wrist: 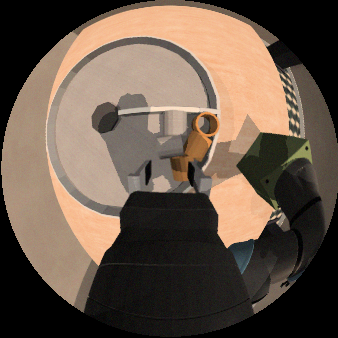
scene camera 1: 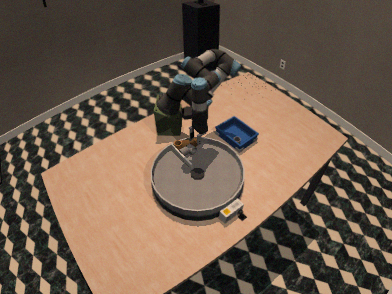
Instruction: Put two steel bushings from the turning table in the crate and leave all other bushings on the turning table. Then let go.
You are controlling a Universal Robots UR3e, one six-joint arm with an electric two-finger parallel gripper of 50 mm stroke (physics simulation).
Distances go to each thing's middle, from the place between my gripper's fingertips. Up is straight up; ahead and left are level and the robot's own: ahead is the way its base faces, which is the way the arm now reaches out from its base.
My hand is 260 mm to the right of the blue crate [scene camera 1: 233, 127], 90 mm above it and 10 mm short of it.
